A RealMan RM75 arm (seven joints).
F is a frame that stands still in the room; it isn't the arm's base.
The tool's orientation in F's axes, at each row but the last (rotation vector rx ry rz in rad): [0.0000, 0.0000, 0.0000]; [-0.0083, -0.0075, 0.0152]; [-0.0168, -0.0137, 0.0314]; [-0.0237, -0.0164, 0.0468]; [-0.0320, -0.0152, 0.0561]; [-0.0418, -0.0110, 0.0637]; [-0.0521, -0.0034, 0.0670]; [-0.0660, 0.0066, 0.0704]
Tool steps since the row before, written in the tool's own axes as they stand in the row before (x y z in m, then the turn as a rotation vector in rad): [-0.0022, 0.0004, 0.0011, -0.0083, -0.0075, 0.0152]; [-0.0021, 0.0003, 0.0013, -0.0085, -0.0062, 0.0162]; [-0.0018, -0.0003, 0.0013, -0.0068, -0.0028, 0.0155]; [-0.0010, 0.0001, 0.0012, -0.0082, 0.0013, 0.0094]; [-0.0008, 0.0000, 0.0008, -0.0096, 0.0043, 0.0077]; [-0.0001, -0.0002, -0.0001, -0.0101, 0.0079, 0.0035]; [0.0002, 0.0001, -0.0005, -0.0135, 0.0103, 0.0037]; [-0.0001, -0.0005, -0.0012, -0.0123, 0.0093, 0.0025]
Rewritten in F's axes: [-0.0022, 0.0004, 0.0011, -0.0083, -0.0075, 0.0152]; [-0.0021, 0.0003, 0.0013, -0.0085, -0.0062, 0.0162]; [-0.0018, -0.0003, 0.0013, -0.0069, -0.0028, 0.0155]; [-0.0010, 0.0001, 0.0012, -0.0084, 0.0011, 0.0092]; [-0.0008, 0.0000, 0.0008, -0.0099, 0.0040, 0.0074]; [-0.0001, -0.0002, -0.0001, -0.0106, 0.0074, 0.0031]; [0.0002, 0.0001, -0.0005, -0.0142, 0.0096, 0.0031]; [-0.0001, -0.0006, -0.0012, -0.0129, 0.0086, 0.0020]
